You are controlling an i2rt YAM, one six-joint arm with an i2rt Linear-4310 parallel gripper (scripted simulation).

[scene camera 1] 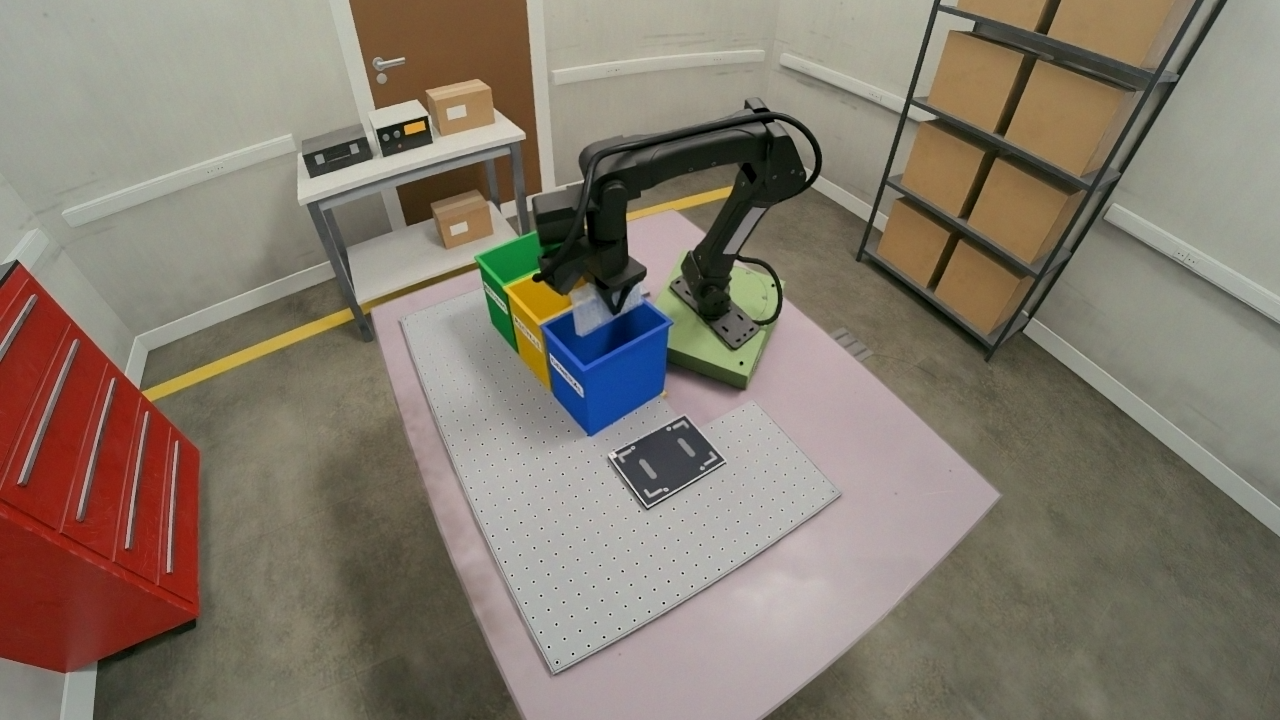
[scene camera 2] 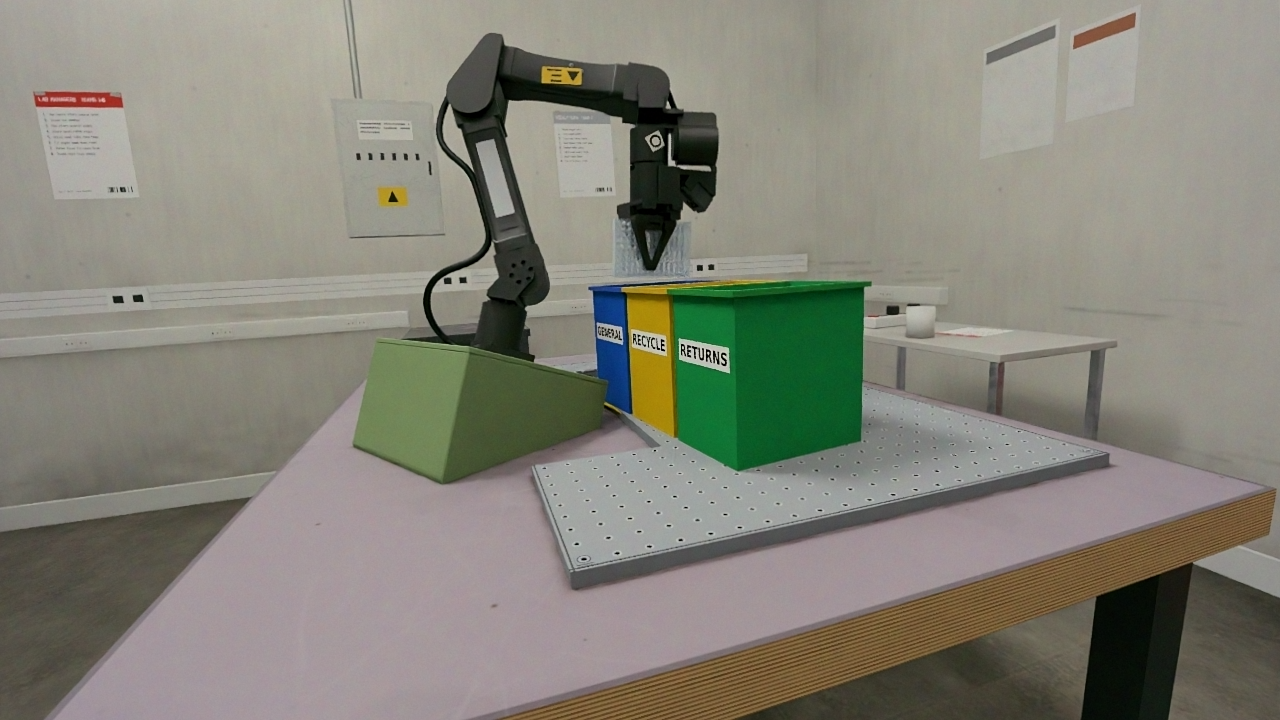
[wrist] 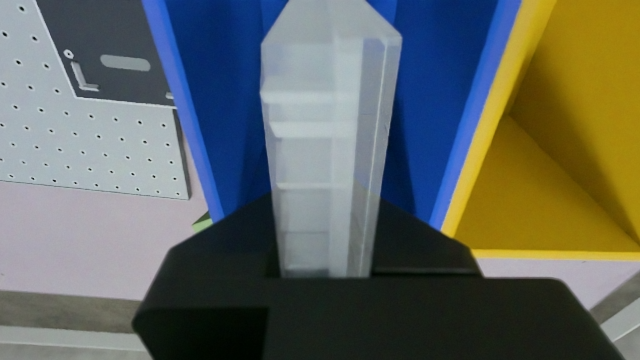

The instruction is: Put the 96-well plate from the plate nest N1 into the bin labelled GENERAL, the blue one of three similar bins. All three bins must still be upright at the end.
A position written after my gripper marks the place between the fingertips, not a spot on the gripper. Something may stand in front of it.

In view: my gripper point(scene camera 2: 648, 271), a 96-well plate point(scene camera 2: 627, 263), a blue general bin point(scene camera 1: 604, 376), a yellow recycle bin point(scene camera 2: 650, 311) and a green returns bin point(scene camera 2: 764, 375).
The 96-well plate shows as well in scene camera 1 point(scene camera 1: 593, 314) and in the wrist view point(wrist: 327, 82). The blue general bin is seen too in scene camera 2 point(scene camera 2: 610, 304) and in the wrist view point(wrist: 448, 64). The yellow recycle bin also shows in scene camera 1 point(scene camera 1: 542, 304) and in the wrist view point(wrist: 552, 187).
